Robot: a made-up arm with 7 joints.
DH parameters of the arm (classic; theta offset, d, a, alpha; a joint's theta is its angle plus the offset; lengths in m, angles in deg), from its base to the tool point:
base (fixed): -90 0.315 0.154 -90
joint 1: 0 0.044 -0.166 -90
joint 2: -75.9 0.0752 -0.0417 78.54
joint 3: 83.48 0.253 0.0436 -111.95
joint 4: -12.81 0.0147 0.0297 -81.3
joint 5: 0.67 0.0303 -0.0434 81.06
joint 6: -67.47 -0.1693 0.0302 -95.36
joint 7: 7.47 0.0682 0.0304 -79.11
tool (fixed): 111.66 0.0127 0 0
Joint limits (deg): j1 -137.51..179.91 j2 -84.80..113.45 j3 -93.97..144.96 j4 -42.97..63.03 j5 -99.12..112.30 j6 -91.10..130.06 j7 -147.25..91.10
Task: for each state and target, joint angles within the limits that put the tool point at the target. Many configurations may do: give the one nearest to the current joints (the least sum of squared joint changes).
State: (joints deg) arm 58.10 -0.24 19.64 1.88 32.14 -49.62 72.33
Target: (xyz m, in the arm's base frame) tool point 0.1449 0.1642 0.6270
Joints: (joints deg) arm 53.54 -11.36 16.56 -13.03 52.61 -48.47 74.92
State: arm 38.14 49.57 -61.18 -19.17 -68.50 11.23 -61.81
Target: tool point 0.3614 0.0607 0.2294
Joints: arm 43.40 55.39 -67.11 -3.68 -66.48 17.53 -65.00
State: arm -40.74 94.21 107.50 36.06 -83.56 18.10 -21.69
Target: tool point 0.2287 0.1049 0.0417
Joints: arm -39.89 90.71 110.20 48.30 -87.52 23.32 -22.78
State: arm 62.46 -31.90 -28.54 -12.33 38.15 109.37 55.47
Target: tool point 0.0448 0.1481 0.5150
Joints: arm 32.64 -38.42 -22.06 -15.21 34.39 107.11 54.99
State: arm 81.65 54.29 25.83 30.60 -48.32 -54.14 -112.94
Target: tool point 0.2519 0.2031 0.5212
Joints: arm 80.76 56.23 23.23 36.00 -48.30 -52.15 -114.17
